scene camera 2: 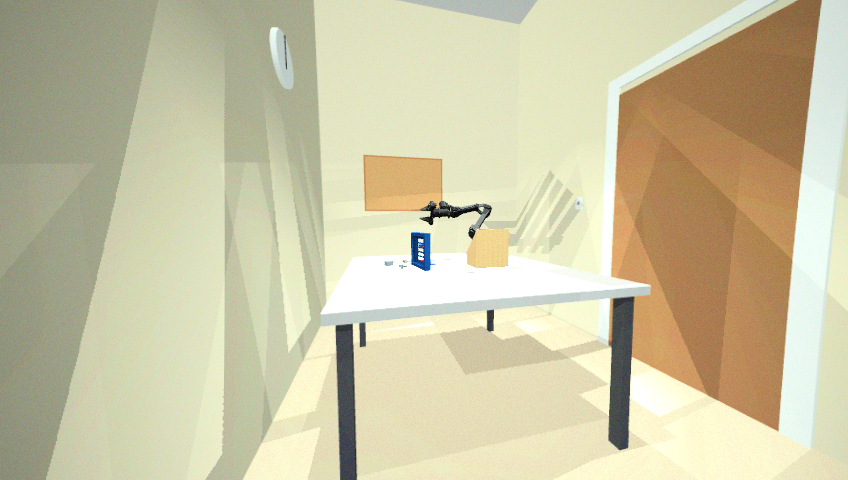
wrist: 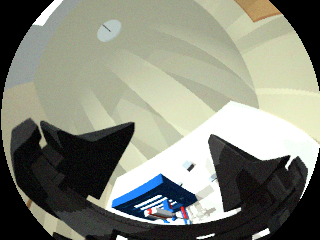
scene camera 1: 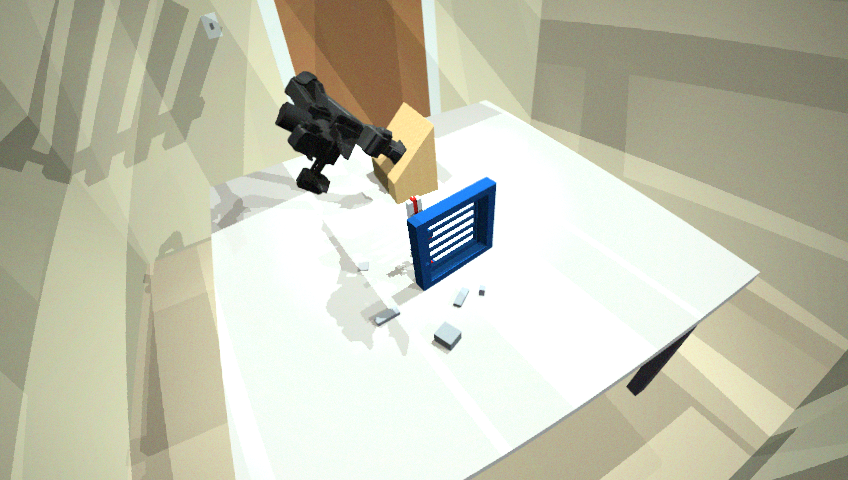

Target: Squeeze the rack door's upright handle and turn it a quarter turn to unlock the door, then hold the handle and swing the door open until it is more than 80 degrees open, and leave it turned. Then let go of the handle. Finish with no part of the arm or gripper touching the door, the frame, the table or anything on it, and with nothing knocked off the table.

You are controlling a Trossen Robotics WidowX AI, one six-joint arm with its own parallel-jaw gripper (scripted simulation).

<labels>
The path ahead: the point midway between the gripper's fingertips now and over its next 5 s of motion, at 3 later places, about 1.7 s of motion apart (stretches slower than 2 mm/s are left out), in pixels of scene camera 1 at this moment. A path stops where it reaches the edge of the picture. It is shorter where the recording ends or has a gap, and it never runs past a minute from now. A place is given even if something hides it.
My gripper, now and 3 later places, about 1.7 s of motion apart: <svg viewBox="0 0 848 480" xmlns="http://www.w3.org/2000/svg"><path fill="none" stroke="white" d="M335 175L413 198L414 206L415 214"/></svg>
</labels>
